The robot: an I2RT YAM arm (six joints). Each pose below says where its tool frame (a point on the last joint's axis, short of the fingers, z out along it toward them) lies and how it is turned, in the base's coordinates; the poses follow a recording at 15 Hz.
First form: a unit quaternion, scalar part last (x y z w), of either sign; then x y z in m.
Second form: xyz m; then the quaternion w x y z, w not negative. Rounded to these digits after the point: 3 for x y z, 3 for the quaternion.
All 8 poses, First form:
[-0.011, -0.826, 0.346, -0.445, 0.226, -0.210, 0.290]
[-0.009, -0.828, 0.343, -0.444, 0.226, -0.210, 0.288]
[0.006, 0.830, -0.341, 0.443, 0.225, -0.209, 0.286]
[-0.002, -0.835, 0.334, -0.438, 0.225, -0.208, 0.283]
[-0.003, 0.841, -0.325, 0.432, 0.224, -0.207, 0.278]
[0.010, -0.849, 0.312, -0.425, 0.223, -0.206, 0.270]
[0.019, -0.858, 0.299, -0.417, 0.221, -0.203, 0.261]
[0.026, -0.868, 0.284, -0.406, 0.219, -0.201, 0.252]
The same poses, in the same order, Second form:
[0.226, -0.210, 0.290, 0.445, 0.011, 0.826, -0.346]
[0.226, -0.210, 0.288, 0.444, 0.009, 0.828, -0.343]
[0.225, -0.209, 0.286, 0.443, 0.006, 0.830, -0.341]
[0.225, -0.208, 0.283, 0.438, 0.002, 0.835, -0.334]
[0.224, -0.207, 0.278, 0.432, -0.003, 0.841, -0.325]
[0.223, -0.206, 0.270, 0.425, -0.010, 0.849, -0.312]
[0.221, -0.203, 0.261, 0.417, -0.019, 0.858, -0.299]
[0.219, -0.201, 0.252, 0.406, -0.026, 0.868, -0.284]

